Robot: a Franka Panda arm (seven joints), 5 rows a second.
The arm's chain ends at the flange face. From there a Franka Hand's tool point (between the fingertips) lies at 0.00 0.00 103.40 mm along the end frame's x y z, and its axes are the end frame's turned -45 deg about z.
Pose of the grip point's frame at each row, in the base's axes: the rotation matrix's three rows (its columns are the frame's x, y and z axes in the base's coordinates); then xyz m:
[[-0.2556 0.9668 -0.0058], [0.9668 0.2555 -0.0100], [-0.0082 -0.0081 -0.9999]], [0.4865 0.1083 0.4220]
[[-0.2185 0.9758 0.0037], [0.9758 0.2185 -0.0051], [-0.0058 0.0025 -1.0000]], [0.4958 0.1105 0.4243]
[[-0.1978 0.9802 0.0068], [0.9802 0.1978 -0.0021], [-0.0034 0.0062 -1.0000]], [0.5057 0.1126 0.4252]
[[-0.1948 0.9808 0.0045], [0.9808 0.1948 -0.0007], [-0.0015 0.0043 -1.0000]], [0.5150 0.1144 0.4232]
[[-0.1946 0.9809 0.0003], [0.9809 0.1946 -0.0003], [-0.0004 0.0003 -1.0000]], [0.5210 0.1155 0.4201]
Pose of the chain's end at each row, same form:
[[0.5029 0.8644 -0.0058], [0.8643 -0.5030 -0.0100], [-0.0115 0.0001 -0.9999]], [0.4871 0.1093 0.5254]
[[0.5355 0.8445 0.0037], [0.8445 -0.5355 -0.0051], [-0.0023 0.0059 -1.0000]], [0.4954 0.1110 0.5277]
[[0.5532 0.8330 0.0068], [0.8330 -0.5532 -0.0021], [0.0020 0.0068 -1.0000]], [0.5050 0.1128 0.5286]
[[0.5558 0.8313 0.0045], [0.8313 -0.5558 -0.0007], [0.0020 0.0041 -1.0000]], [0.5145 0.1145 0.5266]
[[0.5560 0.8312 0.0003], [0.8312 -0.5560 -0.0003], [-0.0001 0.0005 -1.0000]], [0.5210 0.1155 0.5235]

